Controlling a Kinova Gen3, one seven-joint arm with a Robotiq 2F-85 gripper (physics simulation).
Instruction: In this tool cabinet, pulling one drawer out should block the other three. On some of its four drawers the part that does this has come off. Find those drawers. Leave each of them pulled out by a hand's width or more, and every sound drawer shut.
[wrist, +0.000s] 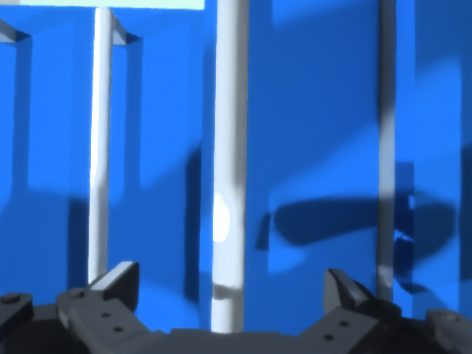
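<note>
The wrist view shows blue drawer fronts with long pale bar handles running up and down the picture. The middle handle looks thickest and nearest; its drawer front overlaps the pale green area and appears to stand out from the fronts at left. A thinner handle crosses the left drawer front. At the far left, part of another front shows with a handle mount. A greyer handle stands before the right front; how far that drawer is out cannot be told. My gripper is open, the middle handle between its fingertips in the picture, not gripped.
A pale green surface shows along the top left edge. The left and right handles run close beside the gripper's fingers in the picture. Dark shadows fall across the fronts, and the lower ends of the handles are hidden behind the gripper or cut off.
</note>
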